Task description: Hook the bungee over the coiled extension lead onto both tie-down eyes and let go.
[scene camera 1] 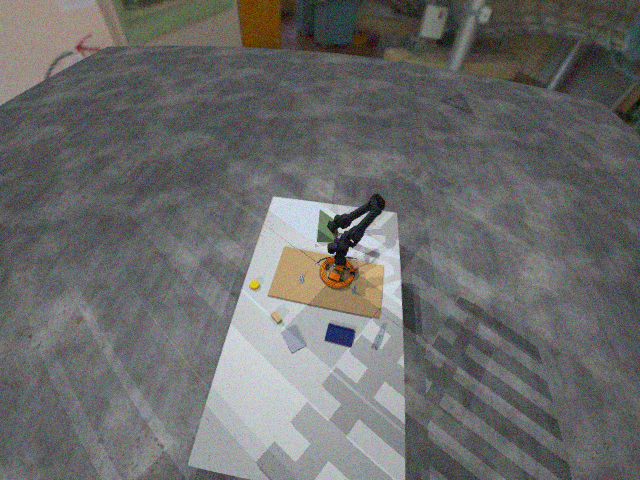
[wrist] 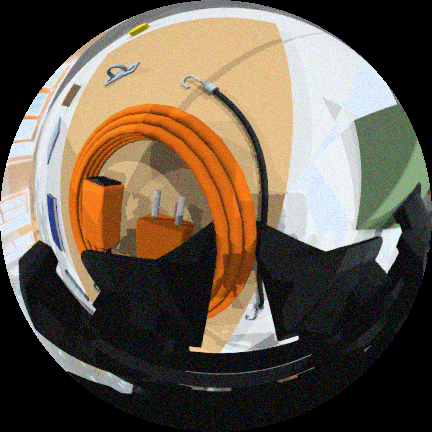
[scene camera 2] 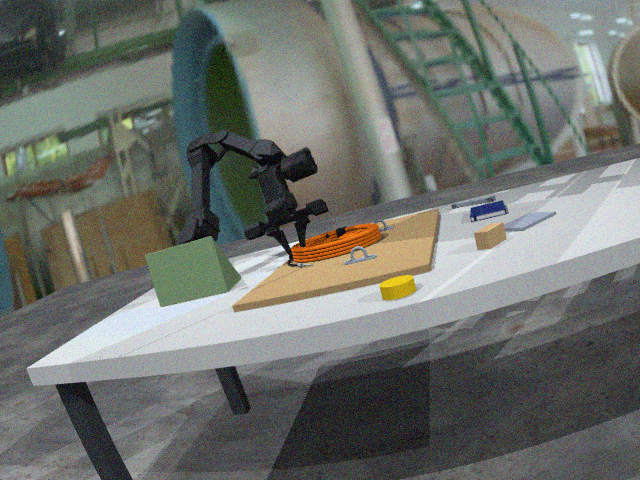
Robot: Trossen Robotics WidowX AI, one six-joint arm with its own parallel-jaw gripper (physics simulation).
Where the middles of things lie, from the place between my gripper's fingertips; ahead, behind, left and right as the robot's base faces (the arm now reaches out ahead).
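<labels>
I see the orange coiled extension lead [scene camera 2: 341,241], and my hand is 10 mm below it, 30 mm to the right of it and 80 mm short of it.
</labels>
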